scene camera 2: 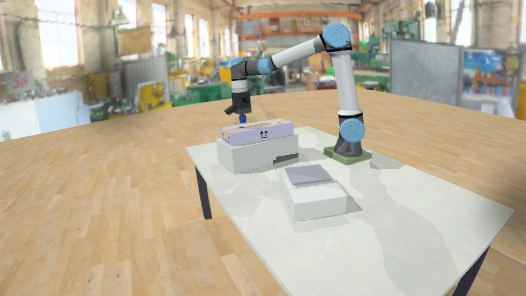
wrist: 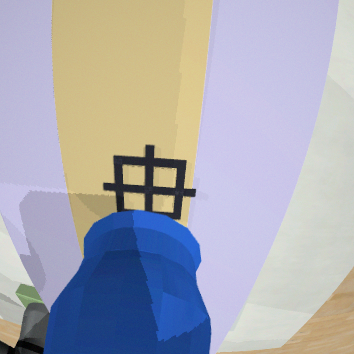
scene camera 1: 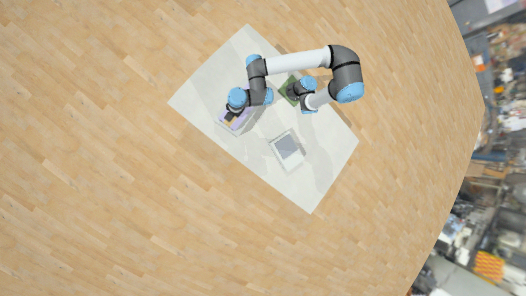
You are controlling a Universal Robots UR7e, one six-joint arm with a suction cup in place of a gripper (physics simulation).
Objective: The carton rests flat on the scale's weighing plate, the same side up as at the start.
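Frame: origin at the arm's base, x ahead, y left, z up, level; centimetres.
Where they show: hand at its tool point: (scene camera 2: 243, 122) (wrist: 140, 259); arm's base at its link origin: (scene camera 2: 348, 151) (scene camera 1: 294, 92).
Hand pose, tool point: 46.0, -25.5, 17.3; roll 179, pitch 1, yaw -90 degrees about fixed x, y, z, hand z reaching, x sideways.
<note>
Each offset is from my tool point to the top centre of the thing, as dx, dy, dz. "*": to the spot under its first point. Level surfaces: height alone.
The lilac carton {-7.1, +1.0, -2.3} (scene camera 1: 243, 120) (scene camera 2: 245, 136) (wrist: 270, 100) with a tan tape strip lies flat on a pale grey block {-6.5, +0.6, -8.3} (scene camera 2: 255, 157), its two-arrow mark pointing up on the side in scene camera 2. The scale {-3.3, +48.8, -11.5} (scene camera 1: 293, 162) (scene camera 2: 320, 204) is a pale box with a grey weighing plate {* -5.6, +43.9, -11.5} (scene camera 1: 286, 145) (scene camera 2: 308, 174); the carton is not on it. My gripper, a blue suction cup (scene camera 2: 243, 120) (wrist: 142, 227), points down a little above the carton, with suction off and nothing held. In the wrist view it overlaps the tape beside a black grid-like mark {* +1.1, +0.0, -2.3} (wrist: 149, 190). In scene camera 1 the wrist hides the cup.
The pale table {dz -20.1} (scene camera 1: 320, 185) (scene camera 2: 425, 240) carries the block, the scale and the arm's green base plate (scene camera 1: 285, 91) (scene camera 2: 359, 158). The scale stands beside the block, apart from it, and the arm base is behind them in scene camera 2.
</note>
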